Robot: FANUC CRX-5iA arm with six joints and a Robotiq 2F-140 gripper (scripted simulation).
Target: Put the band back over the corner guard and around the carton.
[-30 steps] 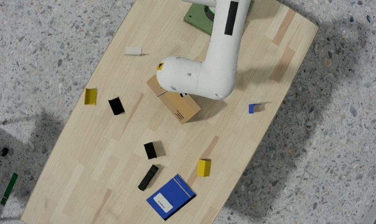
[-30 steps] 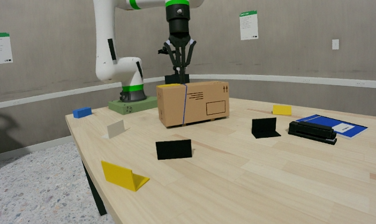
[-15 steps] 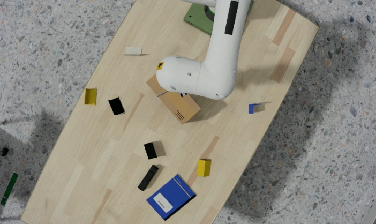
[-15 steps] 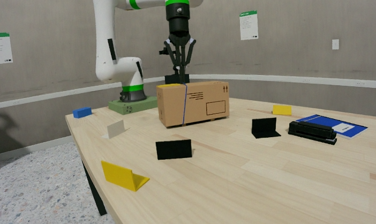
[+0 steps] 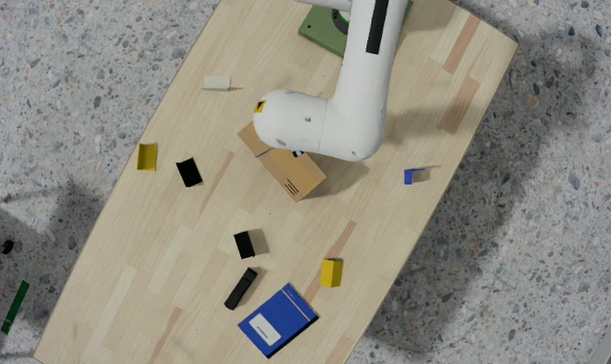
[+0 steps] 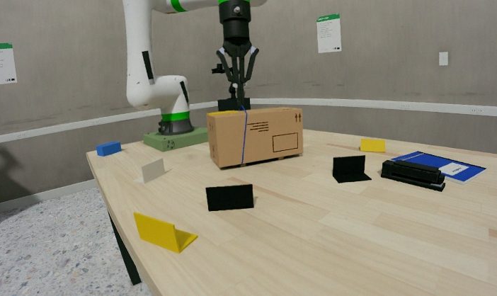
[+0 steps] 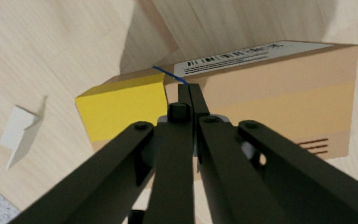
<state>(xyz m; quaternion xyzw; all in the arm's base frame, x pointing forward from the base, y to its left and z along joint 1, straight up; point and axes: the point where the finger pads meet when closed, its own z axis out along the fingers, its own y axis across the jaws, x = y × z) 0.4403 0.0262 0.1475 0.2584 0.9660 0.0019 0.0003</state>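
The yellow corner guard lies 6 cm to the right of my hand, 6 cm below it and 2 cm behind it. The rest, counted from my hand: blue corner guard 36 cm to the left, 15 cm below, 11 cm behind; white corner guard 28 cm to the right, 18 cm below, 4 cm behind; brown carton 11 cm below, 5 cm ahead, 1 cm to the left.
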